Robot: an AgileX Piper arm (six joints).
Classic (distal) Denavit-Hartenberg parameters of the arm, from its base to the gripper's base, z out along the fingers. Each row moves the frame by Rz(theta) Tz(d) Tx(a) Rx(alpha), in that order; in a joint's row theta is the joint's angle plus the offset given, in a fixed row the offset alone. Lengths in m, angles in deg.
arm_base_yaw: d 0.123, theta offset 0, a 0, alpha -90
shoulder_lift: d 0, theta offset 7.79, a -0.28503, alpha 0
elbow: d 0, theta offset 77.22, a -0.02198, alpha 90
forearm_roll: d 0.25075, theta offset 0, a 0, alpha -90
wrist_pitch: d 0, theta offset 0, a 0, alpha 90
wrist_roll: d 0.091, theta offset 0, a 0, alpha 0
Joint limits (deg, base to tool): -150..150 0..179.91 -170..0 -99.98..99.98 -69.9..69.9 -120..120
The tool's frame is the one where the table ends.
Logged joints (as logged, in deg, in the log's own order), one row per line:
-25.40 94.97 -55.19 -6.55 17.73 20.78
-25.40 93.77 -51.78 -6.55 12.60 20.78
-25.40 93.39 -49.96 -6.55 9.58 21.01
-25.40 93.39 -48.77 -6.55 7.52 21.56
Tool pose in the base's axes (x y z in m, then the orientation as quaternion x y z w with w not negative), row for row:
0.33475 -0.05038 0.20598 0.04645 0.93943 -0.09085 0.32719
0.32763 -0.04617 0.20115 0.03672 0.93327 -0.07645 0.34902
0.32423 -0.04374 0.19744 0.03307 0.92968 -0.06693 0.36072
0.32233 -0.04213 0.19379 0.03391 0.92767 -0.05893 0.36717
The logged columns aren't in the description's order. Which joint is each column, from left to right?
Columns, left to right: forearm_roll, shoulder_lift, elbow, arm_base_yaw, wrist_pitch, wrist_roll.
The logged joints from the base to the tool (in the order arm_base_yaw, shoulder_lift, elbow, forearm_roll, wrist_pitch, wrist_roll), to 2 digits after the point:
-6.55 94.97 -55.19 -25.40 17.73 20.78
-6.55 93.77 -51.78 -25.40 12.60 20.78
-6.55 93.39 -49.96 -25.40 9.58 21.01
-6.55 93.39 -48.77 -25.40 7.52 21.56

